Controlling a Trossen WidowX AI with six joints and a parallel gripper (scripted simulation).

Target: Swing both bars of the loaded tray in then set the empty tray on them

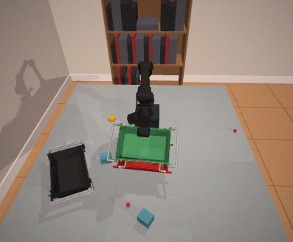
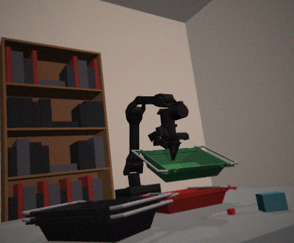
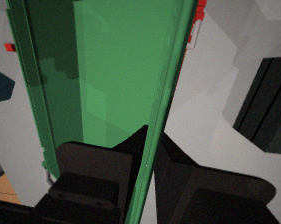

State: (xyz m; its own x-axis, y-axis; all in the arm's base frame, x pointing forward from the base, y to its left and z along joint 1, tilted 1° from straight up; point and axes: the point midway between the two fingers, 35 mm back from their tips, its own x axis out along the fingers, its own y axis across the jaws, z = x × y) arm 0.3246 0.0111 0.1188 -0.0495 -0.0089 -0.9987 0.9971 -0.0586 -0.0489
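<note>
The green tray is 8 cm ahead of my gripper tip, 1 cm to the right of it and 1 cm below it. From my gripper tip the other things lie so: yellow disc 31 cm behind, 26 cm to the right, 17 cm below.
</note>
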